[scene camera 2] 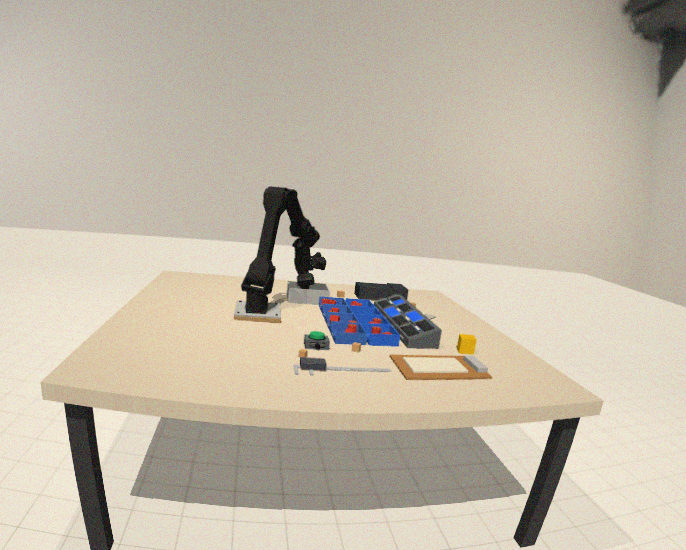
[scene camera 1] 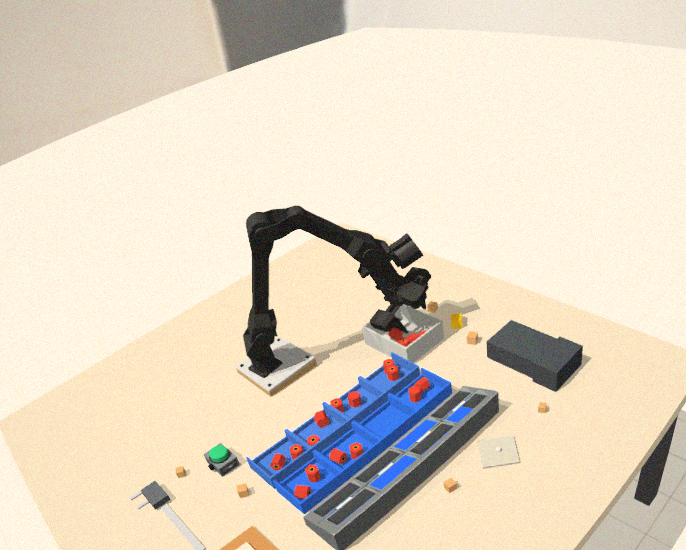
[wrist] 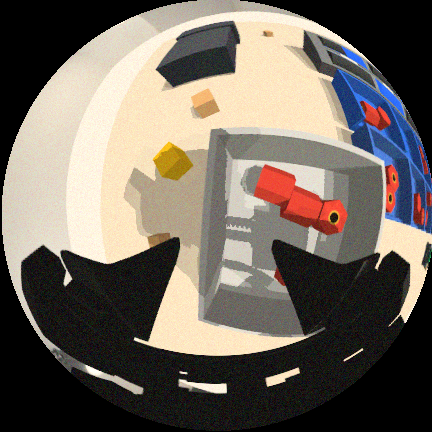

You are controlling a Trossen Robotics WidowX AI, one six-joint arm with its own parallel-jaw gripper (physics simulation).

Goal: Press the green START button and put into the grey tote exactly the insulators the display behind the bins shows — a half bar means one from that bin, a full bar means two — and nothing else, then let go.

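Frame: origin at the arm's base, x ahead, y left, z up, level; centimetres.
Seen in the pictures: gripper, fingertip midpoint: point(scene camera 1: 416, 320) point(wrist: 226, 244); arm's base at its link origin: point(scene camera 2: 255, 310) point(scene camera 1: 265, 366).
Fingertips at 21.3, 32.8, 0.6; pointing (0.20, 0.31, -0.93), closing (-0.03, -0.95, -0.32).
Offsets run from my fingertips to a thing's top centre, as dx, dy, dz. "spot": to the spot under its first point.
My gripper point(scene camera 1: 404, 312) point(scene camera 2: 305, 281) point(wrist: 226, 244) is open and empty, low over the grey tote {+0.1, -5.3, +2.5} point(scene camera 1: 382, 342) point(scene camera 2: 309, 294) point(wrist: 372, 200); in the wrist view one finger is left of the tote's wall, the other over its inside. Three red insulators {+3.3, -5.7, +0.2} point(wrist: 304, 205) lie touching in a row in the tote; another red insulator {-2.1, -5.8, +0.2} point(wrist: 280, 276) is mostly hidden by the right finger. More red insulators point(scene camera 1: 355, 399) point(wrist: 391, 177) are in the blue bins point(scene camera 1: 389, 417) point(scene camera 2: 360, 320). The green START button {-6.4, -59.2, +1.2} point(scene camera 1: 218, 453) point(scene camera 2: 316, 335) stands beside them. The display point(scene camera 1: 395, 507) point(scene camera 2: 426, 339) shows several blue bars of differing length.
A yellow block {+7.8, +6.5, -0.2} point(scene camera 1: 456, 320) point(wrist: 172, 161) and small wooden cubes {+15.0, +3.0, -0.6} point(scene camera 1: 472, 338) point(wrist: 205, 103) lie beside the tote. A dark box {+31.9, +3.5, +2.7} point(scene camera 1: 532, 352) point(scene camera 2: 377, 290) point(wrist: 202, 57) stands beyond. A caliper {-3.1, -77.1, -0.9} point(scene camera 1: 154, 495) point(scene camera 2: 313, 364) and a clipboard {spot: +11.7, -75.9, -2.3} point(scene camera 2: 400, 367) lie near the table's front.
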